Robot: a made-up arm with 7 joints.
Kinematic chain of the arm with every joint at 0, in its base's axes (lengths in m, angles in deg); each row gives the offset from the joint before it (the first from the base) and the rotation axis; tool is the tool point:
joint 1: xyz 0 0 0 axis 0 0.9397 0.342
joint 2: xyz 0 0 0 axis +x
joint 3: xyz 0 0 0 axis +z
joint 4: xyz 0.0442 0 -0.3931 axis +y
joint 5: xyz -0.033 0 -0.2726 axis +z
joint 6: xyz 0 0 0 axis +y
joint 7: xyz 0 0 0 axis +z
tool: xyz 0 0 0
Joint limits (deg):
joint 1: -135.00..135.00
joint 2: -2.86..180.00
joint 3: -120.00..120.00
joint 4: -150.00..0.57
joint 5: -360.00..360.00
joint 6: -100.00..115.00
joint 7: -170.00..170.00
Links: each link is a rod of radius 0.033 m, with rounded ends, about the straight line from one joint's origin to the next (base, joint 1, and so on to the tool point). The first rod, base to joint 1, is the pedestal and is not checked.
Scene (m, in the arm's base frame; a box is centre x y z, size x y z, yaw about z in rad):
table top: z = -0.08
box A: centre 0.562 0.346 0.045 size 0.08 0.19 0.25 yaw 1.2
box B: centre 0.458 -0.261 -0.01 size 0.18 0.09 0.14 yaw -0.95
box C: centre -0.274 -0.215 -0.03 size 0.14 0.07 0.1 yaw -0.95
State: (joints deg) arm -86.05 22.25 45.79 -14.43 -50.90 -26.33 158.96
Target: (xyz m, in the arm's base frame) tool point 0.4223 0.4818 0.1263
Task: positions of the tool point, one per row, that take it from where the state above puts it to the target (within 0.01 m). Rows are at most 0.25 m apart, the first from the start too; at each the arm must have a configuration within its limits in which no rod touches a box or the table.
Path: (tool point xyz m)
1: 0.6057 0.1992 0.1920
2: 0.4855 0.3197 0.3006
3: 0.3285 0.4234 0.3425
4: 0.3703 0.4529 0.2453
5: 0.3860 0.4822 0.1373
6: 0.4011 0.4827 0.1436
7: 0.4223 0.4818 0.1263

